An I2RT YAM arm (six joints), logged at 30 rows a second.
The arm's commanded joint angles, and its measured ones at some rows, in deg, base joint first. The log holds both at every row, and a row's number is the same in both.
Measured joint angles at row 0:
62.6 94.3 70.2 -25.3 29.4 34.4
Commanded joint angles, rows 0 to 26:
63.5 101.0 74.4 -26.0 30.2 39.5
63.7 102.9 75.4 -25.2 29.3 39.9
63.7 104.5 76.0 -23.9 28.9 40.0
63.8 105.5 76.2 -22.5 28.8 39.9
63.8 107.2 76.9 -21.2 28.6 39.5
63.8 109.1 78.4 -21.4 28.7 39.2
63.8 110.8 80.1 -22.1 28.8 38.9
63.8 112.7 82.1 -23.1 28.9 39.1
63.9 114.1 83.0 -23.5 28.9 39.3
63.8 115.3 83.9 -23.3 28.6 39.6
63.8 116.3 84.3 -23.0 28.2 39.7
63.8 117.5 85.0 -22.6 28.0 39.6
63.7 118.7 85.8 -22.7 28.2 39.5
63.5 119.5 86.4 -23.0 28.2 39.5
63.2 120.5 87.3 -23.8 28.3 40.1
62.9 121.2 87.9 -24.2 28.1 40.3
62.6 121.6 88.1 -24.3 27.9 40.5
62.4 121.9 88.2 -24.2 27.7 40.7
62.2 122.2 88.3 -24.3 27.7 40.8
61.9 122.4 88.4 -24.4 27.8 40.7
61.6 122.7 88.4 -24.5 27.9 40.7
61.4 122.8 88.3 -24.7 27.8 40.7
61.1 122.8 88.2 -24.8 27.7 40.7
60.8 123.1 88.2 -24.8 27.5 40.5
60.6 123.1 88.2 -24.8 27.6 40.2
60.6 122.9 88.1 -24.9 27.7 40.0
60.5 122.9 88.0 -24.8 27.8 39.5
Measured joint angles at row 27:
61.0 121.9 87.3 -23.0 27.7 39.4
